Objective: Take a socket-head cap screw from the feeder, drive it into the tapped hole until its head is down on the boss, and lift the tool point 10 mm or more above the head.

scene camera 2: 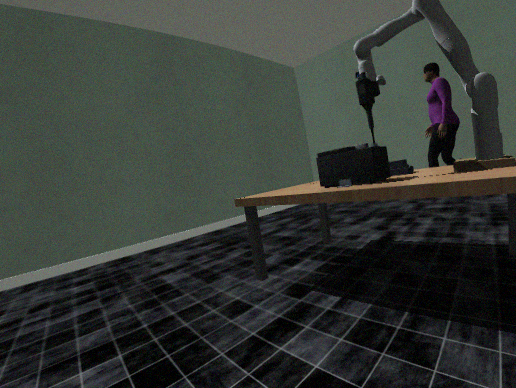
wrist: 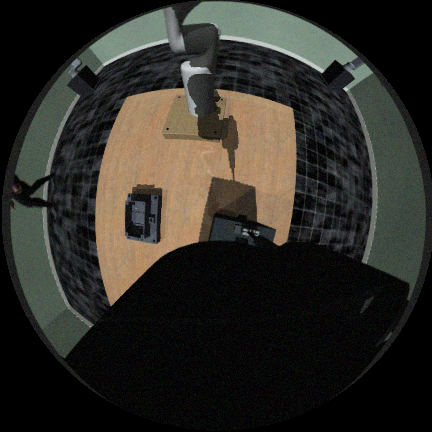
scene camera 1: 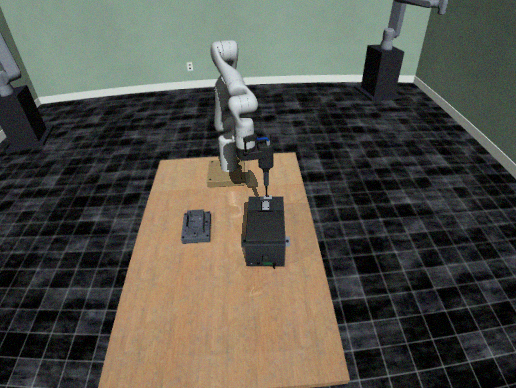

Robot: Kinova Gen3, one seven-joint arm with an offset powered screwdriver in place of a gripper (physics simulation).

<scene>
I see a black screw feeder (scene camera 1: 254, 252).
</scene>
